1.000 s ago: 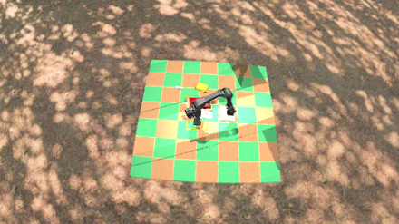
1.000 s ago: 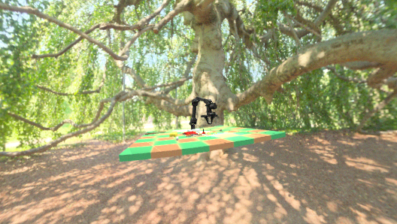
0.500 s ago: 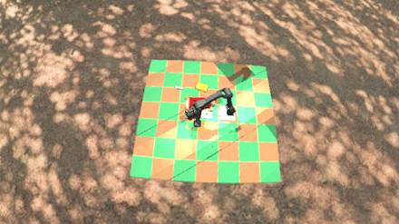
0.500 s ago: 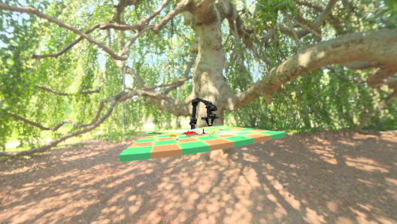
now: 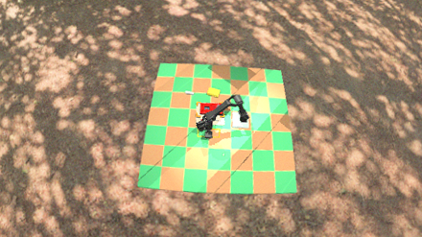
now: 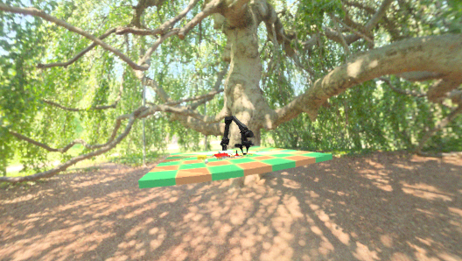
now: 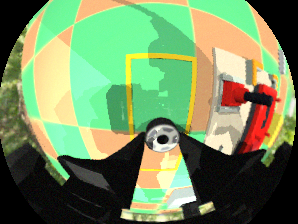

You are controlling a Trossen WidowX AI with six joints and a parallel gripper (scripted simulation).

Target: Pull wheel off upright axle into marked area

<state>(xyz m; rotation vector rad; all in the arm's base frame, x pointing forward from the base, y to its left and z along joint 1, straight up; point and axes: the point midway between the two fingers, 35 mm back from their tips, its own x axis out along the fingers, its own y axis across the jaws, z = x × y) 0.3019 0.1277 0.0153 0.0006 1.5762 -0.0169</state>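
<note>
Right now the wheel is right at my gripper tip. The rest, counted from my gripper tip: yellow block: 30 mm behind, 420 mm to the right.
</note>
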